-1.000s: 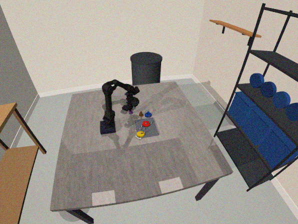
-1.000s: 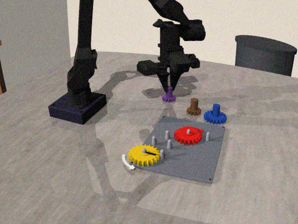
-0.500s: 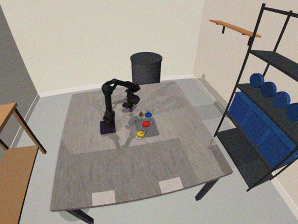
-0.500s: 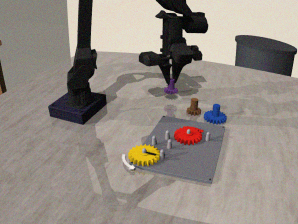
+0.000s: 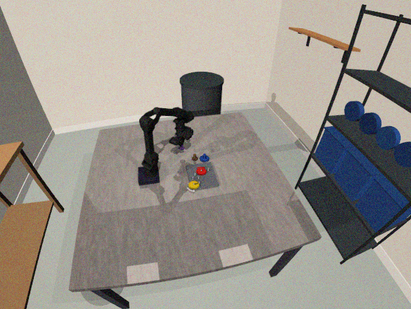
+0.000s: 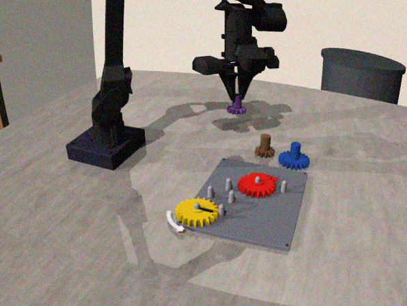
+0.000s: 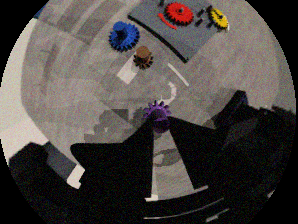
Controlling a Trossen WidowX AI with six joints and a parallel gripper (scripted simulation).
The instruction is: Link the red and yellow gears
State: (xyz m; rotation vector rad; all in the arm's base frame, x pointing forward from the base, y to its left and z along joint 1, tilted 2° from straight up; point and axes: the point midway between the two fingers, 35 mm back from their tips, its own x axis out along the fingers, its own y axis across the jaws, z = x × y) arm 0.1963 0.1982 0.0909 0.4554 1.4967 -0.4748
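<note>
Now: the red gear 180 mm to the right of my gripper tip, 120 mm ahead of it and 70 mm below it. From my gripper tip the other things lie so: blue gear: 150 mm ahead, 70 mm below, 50 mm to the right; brown gear: 90 mm ahead, 70 mm below, 50 mm to the right; purple gear: 10 mm below.
</note>
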